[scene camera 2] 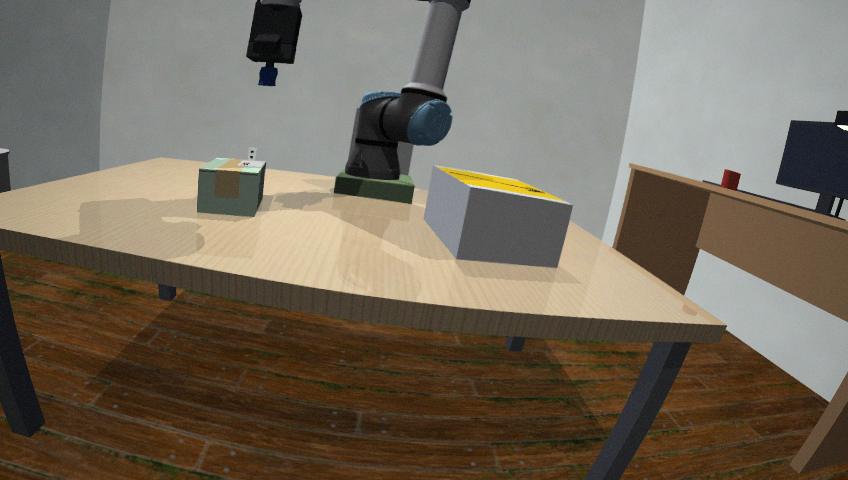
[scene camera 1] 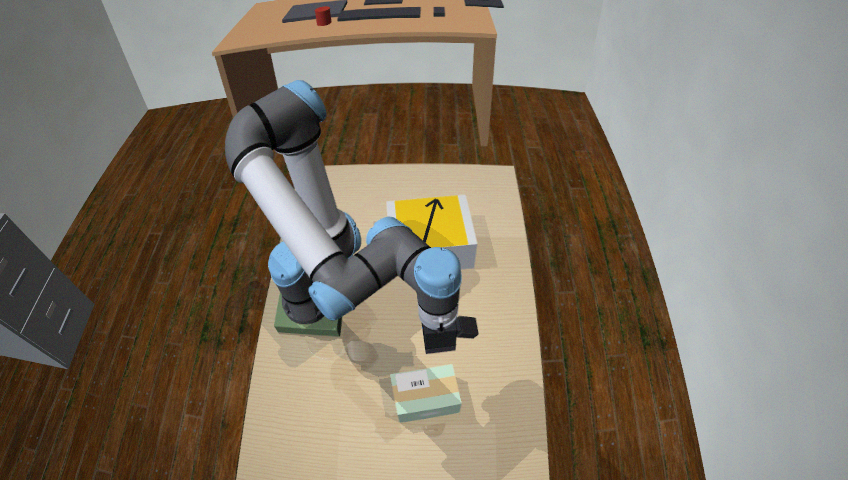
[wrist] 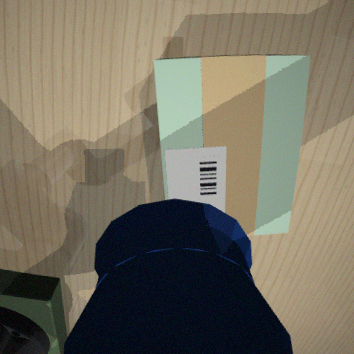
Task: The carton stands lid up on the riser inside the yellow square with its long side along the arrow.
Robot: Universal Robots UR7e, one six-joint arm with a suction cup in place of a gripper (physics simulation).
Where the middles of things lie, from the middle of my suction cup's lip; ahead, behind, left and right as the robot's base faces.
Labels:
The white riser (scene camera 2: 479, 217) is 4 cm ahead of my suction cup, 46 cm to the left of it and 19 cm below it.

